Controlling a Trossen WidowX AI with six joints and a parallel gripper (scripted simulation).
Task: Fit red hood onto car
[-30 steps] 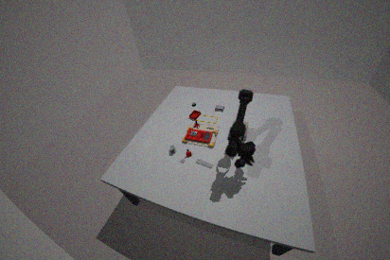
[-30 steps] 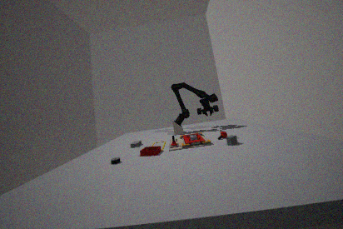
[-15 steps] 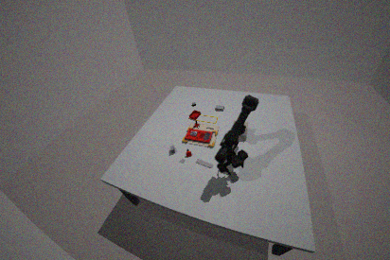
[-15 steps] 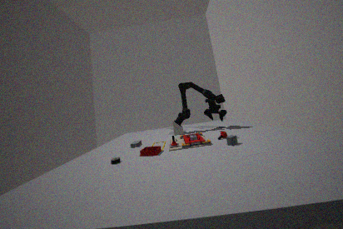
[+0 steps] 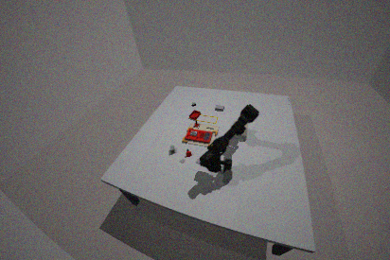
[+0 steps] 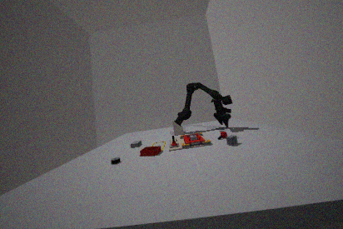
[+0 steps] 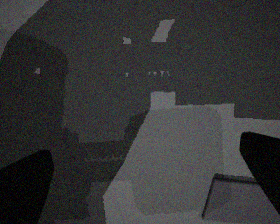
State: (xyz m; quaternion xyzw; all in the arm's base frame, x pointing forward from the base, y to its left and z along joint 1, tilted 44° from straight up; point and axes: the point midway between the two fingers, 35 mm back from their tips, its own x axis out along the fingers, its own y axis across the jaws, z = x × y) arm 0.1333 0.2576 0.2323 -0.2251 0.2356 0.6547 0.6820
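My gripper tip is now 55 cm to the left of the red hood, 27 cm short of it and 2 cm above it. From my gripper tip the other things lie so: jig 32 cm to the right, 17 cm ahead, 1 cm below.
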